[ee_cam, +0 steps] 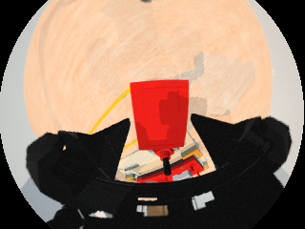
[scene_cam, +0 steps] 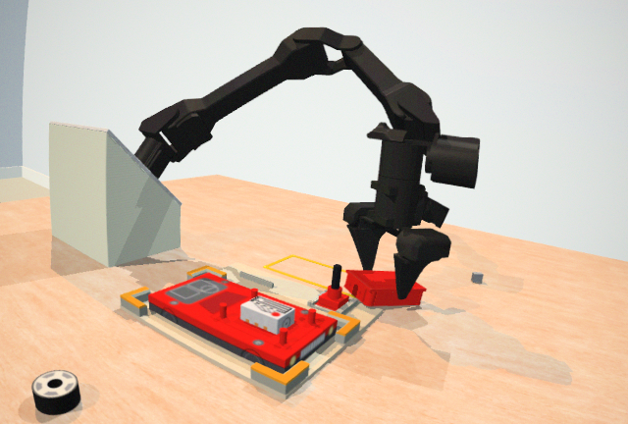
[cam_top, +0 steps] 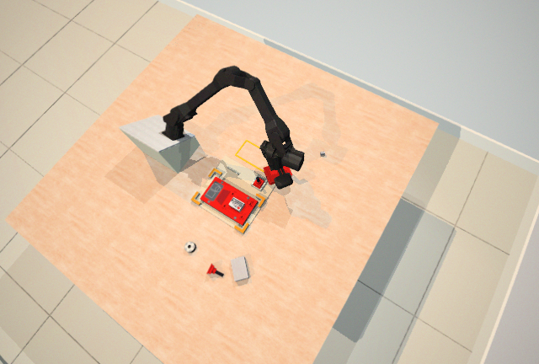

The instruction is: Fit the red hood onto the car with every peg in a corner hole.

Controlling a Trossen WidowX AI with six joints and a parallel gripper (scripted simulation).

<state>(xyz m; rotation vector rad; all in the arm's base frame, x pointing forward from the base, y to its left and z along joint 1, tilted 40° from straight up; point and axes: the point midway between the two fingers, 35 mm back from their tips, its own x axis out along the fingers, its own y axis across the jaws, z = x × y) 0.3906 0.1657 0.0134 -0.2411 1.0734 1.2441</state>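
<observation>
The red hood lies right at my gripper tip. From my gripper tip the other things lie so: wheel: 42 cm to the right, 9 cm behind, 1 cm below; then white engine block: 19 cm to the right, 5 cm behind.
</observation>
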